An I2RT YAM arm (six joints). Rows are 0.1 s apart.
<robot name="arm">
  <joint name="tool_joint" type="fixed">
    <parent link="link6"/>
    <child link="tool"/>
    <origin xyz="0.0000 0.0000 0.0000" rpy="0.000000 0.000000 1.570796"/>
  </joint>
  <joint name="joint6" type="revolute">
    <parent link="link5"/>
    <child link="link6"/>
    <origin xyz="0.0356 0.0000 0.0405" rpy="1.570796 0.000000 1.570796"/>
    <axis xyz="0 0 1"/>
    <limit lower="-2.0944" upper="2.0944"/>
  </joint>
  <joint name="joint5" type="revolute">
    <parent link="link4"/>
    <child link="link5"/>
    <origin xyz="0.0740 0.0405 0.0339" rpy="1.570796 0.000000 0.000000"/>
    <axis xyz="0 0 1"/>
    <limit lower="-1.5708" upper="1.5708"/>
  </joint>
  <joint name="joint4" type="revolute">
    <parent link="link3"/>
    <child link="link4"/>
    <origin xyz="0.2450 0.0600 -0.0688"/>
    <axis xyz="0 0 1"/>
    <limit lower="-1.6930" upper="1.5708"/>
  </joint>
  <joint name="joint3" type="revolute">
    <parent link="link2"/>
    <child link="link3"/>
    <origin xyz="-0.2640 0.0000 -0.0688" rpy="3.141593 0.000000 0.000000"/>
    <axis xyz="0 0 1"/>
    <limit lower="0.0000" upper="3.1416"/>
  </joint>
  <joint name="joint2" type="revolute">
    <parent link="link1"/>
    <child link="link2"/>
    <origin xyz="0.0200 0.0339 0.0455" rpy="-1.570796 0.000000 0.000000"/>
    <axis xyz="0 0 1"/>
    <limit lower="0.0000" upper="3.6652"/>
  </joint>
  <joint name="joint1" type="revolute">
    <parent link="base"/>
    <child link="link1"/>
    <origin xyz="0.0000 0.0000 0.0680"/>
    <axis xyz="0 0 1"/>
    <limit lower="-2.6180" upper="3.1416"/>
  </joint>
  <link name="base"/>
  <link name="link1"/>
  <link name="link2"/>
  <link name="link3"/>
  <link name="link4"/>
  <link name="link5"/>
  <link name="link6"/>
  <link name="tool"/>
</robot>
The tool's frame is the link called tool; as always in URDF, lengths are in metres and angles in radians.
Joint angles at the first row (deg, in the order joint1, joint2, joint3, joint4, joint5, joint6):
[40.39 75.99 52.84 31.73 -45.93 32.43]
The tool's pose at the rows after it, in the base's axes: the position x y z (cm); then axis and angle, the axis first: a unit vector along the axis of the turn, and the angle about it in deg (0 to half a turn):
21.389 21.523 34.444 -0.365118 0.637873 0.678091 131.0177
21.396 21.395 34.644 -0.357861 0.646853 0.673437 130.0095
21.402 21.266 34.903 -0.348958 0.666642 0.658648 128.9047
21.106 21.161 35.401 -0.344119 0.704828 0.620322 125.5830
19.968 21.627 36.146 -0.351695 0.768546 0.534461 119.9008
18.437 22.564 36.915 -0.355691 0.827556 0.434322 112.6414
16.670 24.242 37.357 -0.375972 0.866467 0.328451 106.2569
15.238 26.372 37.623 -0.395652 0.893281 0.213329 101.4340
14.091 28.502 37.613 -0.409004 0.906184 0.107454 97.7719
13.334 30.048 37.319 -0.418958 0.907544 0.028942 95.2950
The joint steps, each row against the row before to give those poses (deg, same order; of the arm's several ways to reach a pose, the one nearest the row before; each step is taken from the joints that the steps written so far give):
[0.02 -0.17 0.14 -0.30 0.77 0.00]
[-0.07 -0.47 0.28 -1.22 1.53 -0.46]
[0.02 -0.72 0.89 -3.77 2.49 -1.64]
[0.78 -1.50 1.69 -7.27 5.92 -4.92]
[3.47 -1.84 3.07 -11.17 12.57 -8.95]
[5.37 -0.89 2.40 -6.07 16.32 -7.42]
[6.64 0.87 2.06 -2.29 15.75 -7.49]
[6.08 2.92 2.85 -0.72 14.50 -7.13]
[4.75 3.59 2.37 1.61 11.91 -6.60]
[2.90 2.81 0.93 3.31 7.69 -5.78]

